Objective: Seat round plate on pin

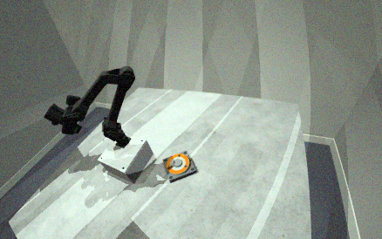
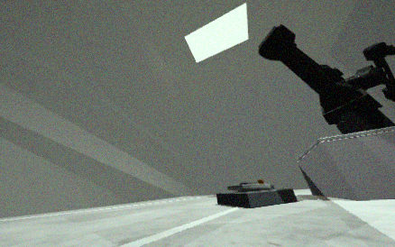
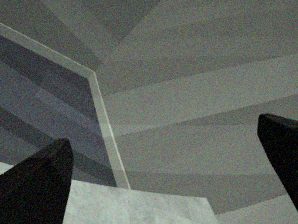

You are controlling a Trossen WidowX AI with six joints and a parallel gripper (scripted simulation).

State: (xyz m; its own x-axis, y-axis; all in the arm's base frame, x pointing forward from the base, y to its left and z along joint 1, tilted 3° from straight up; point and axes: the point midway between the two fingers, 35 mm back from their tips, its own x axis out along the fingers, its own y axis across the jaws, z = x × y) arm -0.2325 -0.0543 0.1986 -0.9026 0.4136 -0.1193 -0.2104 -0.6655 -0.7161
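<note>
The round orange plate lies 530 mm ahead of my gripper tip, 260 mm below it and 60 mm to the left of it. The rest, counted from my gripper tip: dark grey square base (550 mm ahead, 270 mm below, 80 mm to the left).
</note>
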